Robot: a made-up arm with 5 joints.
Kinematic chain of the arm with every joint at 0, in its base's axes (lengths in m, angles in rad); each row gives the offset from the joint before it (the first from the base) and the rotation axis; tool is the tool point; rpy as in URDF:
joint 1: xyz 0.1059 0 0.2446 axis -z
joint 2: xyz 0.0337 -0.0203 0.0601 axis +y
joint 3: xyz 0.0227 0 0.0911 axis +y
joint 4: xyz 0.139 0 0.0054 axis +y
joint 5: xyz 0.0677 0.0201 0 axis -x
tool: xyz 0 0 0 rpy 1.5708 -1.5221 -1.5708
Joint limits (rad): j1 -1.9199..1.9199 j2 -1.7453..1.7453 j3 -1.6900..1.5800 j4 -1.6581..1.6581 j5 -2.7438..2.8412
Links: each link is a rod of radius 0.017 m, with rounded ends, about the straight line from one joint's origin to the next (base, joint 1, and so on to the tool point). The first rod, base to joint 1, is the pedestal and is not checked.
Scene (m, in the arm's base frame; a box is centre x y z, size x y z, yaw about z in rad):
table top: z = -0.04
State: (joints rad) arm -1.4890 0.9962 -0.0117 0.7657 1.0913
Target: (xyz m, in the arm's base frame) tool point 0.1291 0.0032 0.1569
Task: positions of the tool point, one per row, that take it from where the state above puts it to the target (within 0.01 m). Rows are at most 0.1 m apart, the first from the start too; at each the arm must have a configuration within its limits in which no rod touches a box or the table.
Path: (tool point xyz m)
1: 0.1600 0.1475 0.1420
2: 0.1766 0.0988 0.1354
3: 0.1730 0.0544 0.1360
4: 0.1548 0.0213 0.1434
5: 0.1291 0.0032 0.1569

